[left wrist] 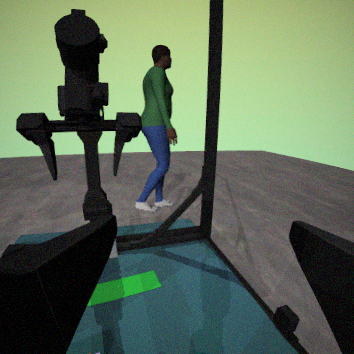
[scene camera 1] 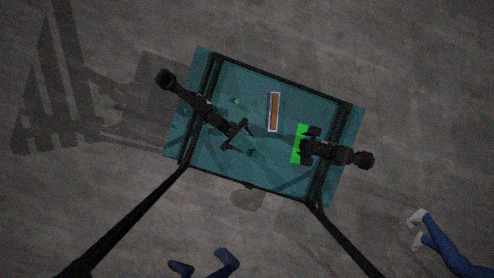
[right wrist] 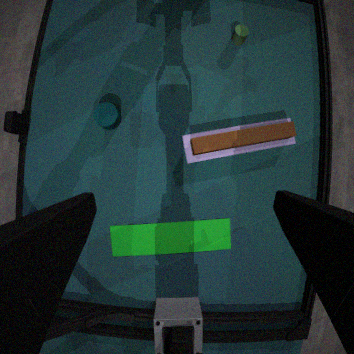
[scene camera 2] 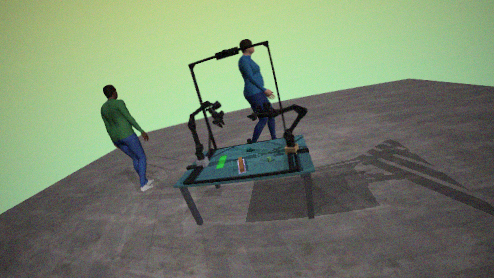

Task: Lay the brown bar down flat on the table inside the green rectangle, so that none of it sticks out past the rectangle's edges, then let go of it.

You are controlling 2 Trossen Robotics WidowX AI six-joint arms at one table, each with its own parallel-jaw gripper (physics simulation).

Labels:
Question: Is the left gripper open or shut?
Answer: Open.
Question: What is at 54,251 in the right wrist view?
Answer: The right gripper.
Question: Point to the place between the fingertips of the right gripper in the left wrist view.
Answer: At 85,177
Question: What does the brown bar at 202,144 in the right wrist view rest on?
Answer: The table.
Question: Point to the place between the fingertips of the left gripper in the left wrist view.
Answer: At 203,226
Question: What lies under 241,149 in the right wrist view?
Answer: A pale lilac pad.

